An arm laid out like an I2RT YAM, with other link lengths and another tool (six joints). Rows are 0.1 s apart.
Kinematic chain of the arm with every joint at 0, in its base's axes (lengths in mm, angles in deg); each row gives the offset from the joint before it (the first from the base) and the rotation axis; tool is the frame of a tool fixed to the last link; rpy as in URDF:
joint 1: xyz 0 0 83.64 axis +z
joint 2: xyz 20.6 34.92 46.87 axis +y
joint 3: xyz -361.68 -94.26 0 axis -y
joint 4: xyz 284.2 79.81 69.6 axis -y
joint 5: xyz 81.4 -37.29 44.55 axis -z
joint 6: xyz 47.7 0 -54.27 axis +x
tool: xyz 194 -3 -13 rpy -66.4 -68.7 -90
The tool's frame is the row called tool.
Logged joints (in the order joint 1, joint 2, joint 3, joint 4, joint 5, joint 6), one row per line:
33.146 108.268 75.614 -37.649 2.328 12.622
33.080 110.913 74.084 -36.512 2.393 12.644
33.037 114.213 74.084 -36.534 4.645 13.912
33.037 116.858 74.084 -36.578 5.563 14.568
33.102 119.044 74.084 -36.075 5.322 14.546
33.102 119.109 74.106 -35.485 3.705 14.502
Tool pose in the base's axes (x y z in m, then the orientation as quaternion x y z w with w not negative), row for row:
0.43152 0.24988 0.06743 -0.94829 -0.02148 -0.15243 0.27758
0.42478 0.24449 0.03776 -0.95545 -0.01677 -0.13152 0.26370
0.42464 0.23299 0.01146 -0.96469 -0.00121 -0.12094 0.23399
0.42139 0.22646 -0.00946 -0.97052 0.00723 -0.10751 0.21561
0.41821 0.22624 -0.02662 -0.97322 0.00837 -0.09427 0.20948
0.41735 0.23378 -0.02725 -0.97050 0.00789 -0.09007 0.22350
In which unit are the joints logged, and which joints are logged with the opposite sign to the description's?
The joints are logged in degrees. Opposite sign: none.
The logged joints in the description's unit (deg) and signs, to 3 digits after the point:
33.146 108.268 75.614 -37.649 2.328 12.622
33.080 110.913 74.084 -36.512 2.393 12.644
33.037 114.213 74.084 -36.534 4.645 13.912
33.037 116.858 74.084 -36.578 5.563 14.568
33.102 119.044 74.084 -36.075 5.322 14.546
33.102 119.109 74.106 -35.485 3.705 14.502

